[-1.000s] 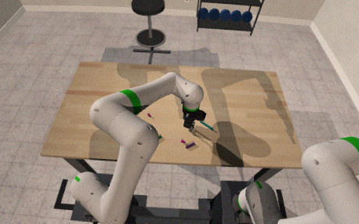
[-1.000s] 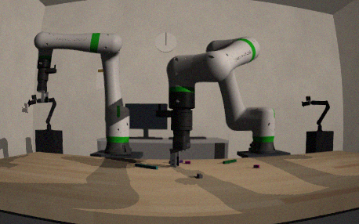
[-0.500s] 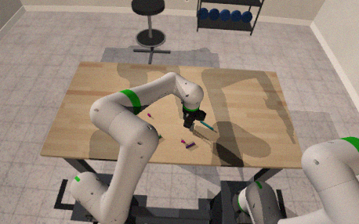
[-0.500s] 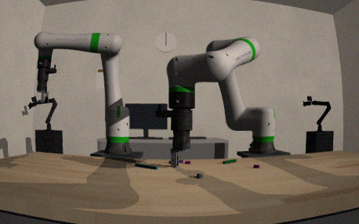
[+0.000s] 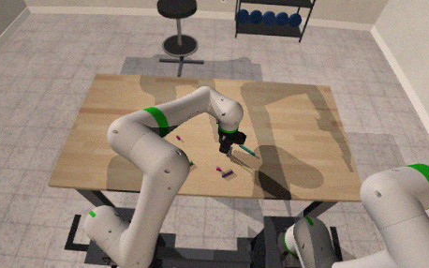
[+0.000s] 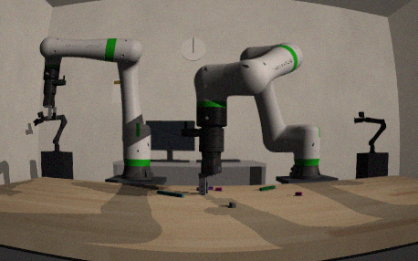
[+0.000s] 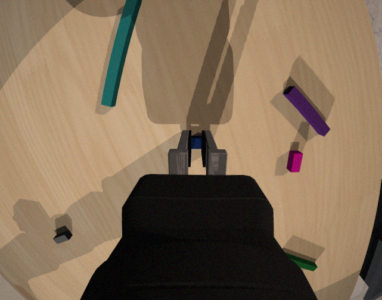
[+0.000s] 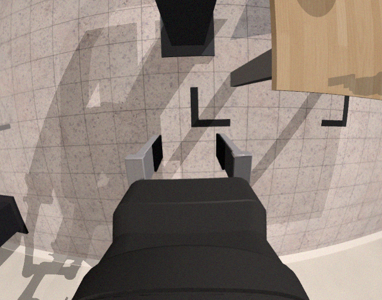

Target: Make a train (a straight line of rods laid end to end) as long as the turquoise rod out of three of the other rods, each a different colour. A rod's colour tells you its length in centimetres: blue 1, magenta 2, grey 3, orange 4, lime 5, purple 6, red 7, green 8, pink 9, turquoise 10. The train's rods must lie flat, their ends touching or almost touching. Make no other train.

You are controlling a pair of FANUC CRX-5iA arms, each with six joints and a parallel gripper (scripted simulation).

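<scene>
The green rod is 220 mm to the left of my left hand, 90 mm behind it and 20 mm below it. From my left hand the other things lie so: purple rod (110 mm behind, 20 mm below, 10 mm to the left); blue rod (20 mm below); turquoise rod (100 mm to the right, 40 mm ahead, 20 mm below).
</scene>
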